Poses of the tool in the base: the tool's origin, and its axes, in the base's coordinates. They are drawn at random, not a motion.
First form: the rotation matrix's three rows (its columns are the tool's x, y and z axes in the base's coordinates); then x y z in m. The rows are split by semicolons.
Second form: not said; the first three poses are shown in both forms.
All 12 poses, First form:
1: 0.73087 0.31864 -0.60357; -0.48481 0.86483 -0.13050; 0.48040 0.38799 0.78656; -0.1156 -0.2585 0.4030
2: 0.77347 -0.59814 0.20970; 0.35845 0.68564 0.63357; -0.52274 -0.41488 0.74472; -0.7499 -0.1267 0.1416
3: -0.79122 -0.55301 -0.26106; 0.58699 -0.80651 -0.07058; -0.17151 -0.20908 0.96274; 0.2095 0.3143 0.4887
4: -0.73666 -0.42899 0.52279; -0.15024 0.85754 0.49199; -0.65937 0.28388 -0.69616; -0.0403 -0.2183 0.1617
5: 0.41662 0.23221 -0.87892; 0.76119 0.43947 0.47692; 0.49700 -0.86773 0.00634; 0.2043 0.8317 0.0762
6: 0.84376 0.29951 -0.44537; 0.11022 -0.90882 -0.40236; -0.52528 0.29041 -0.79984; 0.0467 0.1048 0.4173
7: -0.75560 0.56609 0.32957; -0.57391 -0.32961 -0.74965; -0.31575 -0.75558 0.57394; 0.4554 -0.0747 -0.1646
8: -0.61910 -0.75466 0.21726; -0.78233 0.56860 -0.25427; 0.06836 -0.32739 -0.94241; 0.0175 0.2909 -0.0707
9: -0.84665 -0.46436 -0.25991; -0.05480 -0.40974 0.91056; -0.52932 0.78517 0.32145; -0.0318 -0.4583 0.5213
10: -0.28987 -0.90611 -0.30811; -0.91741 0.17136 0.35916; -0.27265 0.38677 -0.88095; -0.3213 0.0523 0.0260
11: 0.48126 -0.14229 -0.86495; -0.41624 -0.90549 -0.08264; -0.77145 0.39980 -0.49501; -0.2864 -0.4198 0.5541
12: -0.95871 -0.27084 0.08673; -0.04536 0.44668 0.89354; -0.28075 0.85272 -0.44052; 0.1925 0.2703 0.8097
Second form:
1: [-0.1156 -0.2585 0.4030 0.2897 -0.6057 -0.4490]
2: [-0.7499 -0.1267 0.1416 -0.6072 0.4242 0.5540]
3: [0.2095 0.3143 0.4887 -0.3039 -0.1965 2.5018]
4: [-0.0403 -0.2183 0.1617 -0.4184 2.3770 0.5605]
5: [0.2043 0.8317 0.0762 -1.1050 -1.1307 0.4347]
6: [0.0467 0.1048 0.4173 2.6575 0.3065 -0.7261]
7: [0.4554 -0.0747 -0.1646 -0.0110 1.1958 -2.1124]
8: [0.0175 0.2909 -0.0707 -1.3292 2.7070 -0.5030]
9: [-0.0318 -0.4583 0.5213 -0.7151 1.5365 2.3358]
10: [-0.3213 0.0523 0.0260 1.8580 -2.3864 -0.7600]
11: [-0.2864 -0.4198 0.5541 2.4494 -0.4747 -1.3909]
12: [0.1925 0.2703 0.8097 -0.2756 2.4806 1.5221]
